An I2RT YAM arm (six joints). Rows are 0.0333 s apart.
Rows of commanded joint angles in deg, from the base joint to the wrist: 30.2 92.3 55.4 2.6 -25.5 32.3; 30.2 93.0 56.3 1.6 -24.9 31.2; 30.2 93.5 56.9 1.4 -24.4 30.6; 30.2 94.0 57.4 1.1 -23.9 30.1; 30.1 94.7 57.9 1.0 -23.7 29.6; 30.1 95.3 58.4 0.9 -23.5 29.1; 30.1 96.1 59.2 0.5 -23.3 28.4; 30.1 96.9 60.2 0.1 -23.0 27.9; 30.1 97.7 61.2 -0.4 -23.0 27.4; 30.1 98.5 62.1 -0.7 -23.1 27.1; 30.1 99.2 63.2 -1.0 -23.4 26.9; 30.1 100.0 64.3 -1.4 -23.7 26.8; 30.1 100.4 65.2 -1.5 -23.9 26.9; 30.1 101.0 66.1 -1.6 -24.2 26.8; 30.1 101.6 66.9 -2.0 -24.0 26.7; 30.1 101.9 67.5 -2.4 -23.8 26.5; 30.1 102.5 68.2 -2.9 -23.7 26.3; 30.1 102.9 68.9 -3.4 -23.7 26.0
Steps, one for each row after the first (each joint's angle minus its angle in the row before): 0.0 0.7 0.9 -1.0 0.6 -1.1; 0.0 0.5 0.6 -0.2 0.5 -0.6; 0.0 0.5 0.5 -0.3 0.5 -0.5; -0.1 0.7 0.5 -0.1 0.2 -0.5; 0.0 0.6 0.5 -0.1 0.2 -0.5; 0.0 0.8 0.8 -0.4 0.2 -0.7; 0.0 0.8 1.0 -0.4 0.3 -0.5; 0.0 0.8 1.0 -0.5 0.0 -0.5; 0.0 0.8 0.9 -0.3 -0.1 -0.3; 0.0 0.7 1.1 -0.3 -0.3 -0.2; 0.0 0.8 1.1 -0.4 -0.3 -0.1; 0.0 0.4 0.9 -0.1 -0.2 0.1; 0.0 0.6 0.9 -0.1 -0.3 -0.1; 0.0 0.6 0.8 -0.4 0.2 -0.1; 0.0 0.3 0.6 -0.4 0.2 -0.2; 0.0 0.6 0.7 -0.5 0.1 -0.2; 0.0 0.4 0.7 -0.5 0.0 -0.3
